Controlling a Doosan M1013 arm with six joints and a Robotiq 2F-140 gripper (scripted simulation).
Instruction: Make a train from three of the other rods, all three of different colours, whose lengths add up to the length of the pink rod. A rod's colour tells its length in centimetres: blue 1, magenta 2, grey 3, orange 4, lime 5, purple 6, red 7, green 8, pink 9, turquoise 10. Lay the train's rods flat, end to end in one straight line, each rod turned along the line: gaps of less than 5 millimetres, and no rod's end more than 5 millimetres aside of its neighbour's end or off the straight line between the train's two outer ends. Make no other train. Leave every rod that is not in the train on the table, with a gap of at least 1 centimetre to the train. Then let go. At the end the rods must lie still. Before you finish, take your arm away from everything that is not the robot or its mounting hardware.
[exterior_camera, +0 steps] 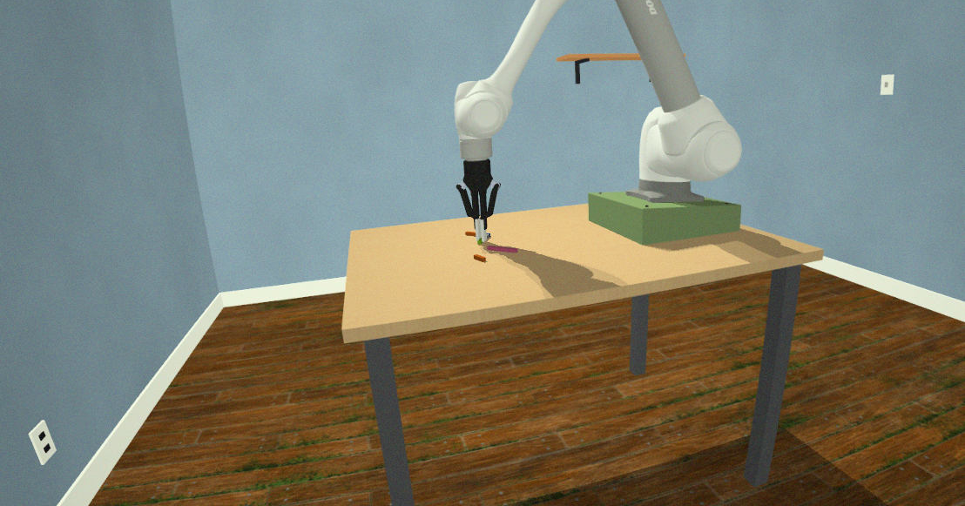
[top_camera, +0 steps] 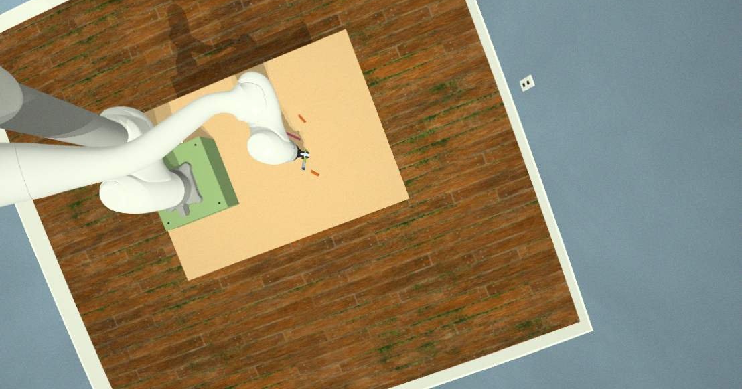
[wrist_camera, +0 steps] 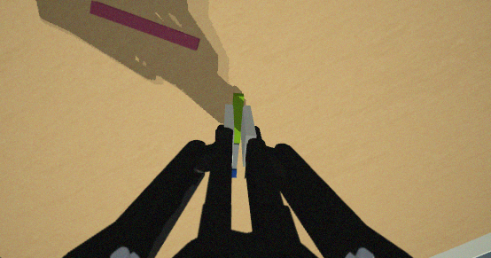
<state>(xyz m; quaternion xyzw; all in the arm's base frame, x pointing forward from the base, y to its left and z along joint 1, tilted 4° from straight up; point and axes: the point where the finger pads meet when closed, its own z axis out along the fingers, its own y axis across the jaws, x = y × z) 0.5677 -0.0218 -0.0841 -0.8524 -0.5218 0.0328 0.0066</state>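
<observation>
My hand is 30 mm above the lime rod. From my hand the other things lie so: blue rod 60 mm to the right, 30 mm below, 30 mm behind; grey rod 40 mm to the right, 30 mm below, 20 mm behind; pink rod 110 mm to the left, 40 mm behind, 30 mm below.
</observation>
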